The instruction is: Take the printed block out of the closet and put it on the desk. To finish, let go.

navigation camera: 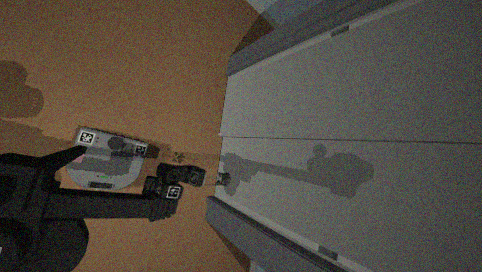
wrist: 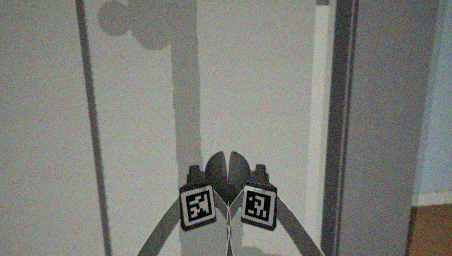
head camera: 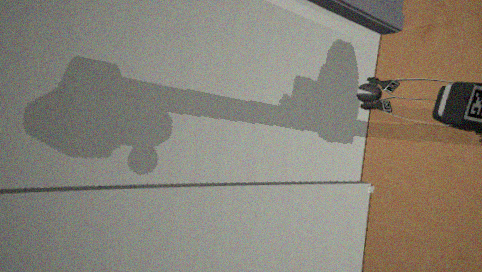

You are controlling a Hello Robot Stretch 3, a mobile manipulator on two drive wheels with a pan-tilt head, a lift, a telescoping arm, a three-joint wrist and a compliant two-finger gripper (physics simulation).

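Where they show: gripper, fingertip midpoint: (navigation camera: 229, 180) (head camera: 359, 92); robot's base, link origin: (navigation camera: 115, 142).
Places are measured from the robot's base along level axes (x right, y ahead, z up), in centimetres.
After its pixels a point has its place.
Note:
The closet shows as two white door panels (head camera: 225, 225) @[x 73.3, y 36.8, z 69.4 cm] (navigation camera: 350, 90) @[x 71.7, y 49.3, z 106.2 cm] (wrist: 260, 75) that meet at a thin dark seam; they look closed. My gripper (head camera: 369, 93) @[x 42.2, y -2.2, z 71.3 cm] (navigation camera: 223, 178) @[x 42.2, y -2.2, z 71.3 cm] (wrist: 227, 170) @[x 42.2, y -2.2, z 71.3 cm] is in front of the panel to the right of the seam in the wrist view. Its dark rounded fingertips are together with a narrow V-shaped gap at their front, and no object shows between them. I cannot tell the exact distance from the fingertips to the panel. The printed block and the desk do not show in these views.
Grey frame sides (head camera: 370, 15) @[x 78.9, y -30.6, z 20.6 cm] (navigation camera: 280, 45) @[x 63.8, y 89.0, z 65.0 cm] (wrist: 385, 100) border the white panels. Blue wall (wrist: 440, 100) shows past the frame at the right. My wheeled base (navigation camera: 125, 175) @[x 9.7, y -16.5, z 16.1 cm] stands on the orange-brown floor (head camera: 425, 200) @[x 55.6, y 25.9, z 0.0 cm] (navigation camera: 125, 65) @[x -10.5, y 50.9, z 0.1 cm]. Shadows of my arm and head fall on the panels.

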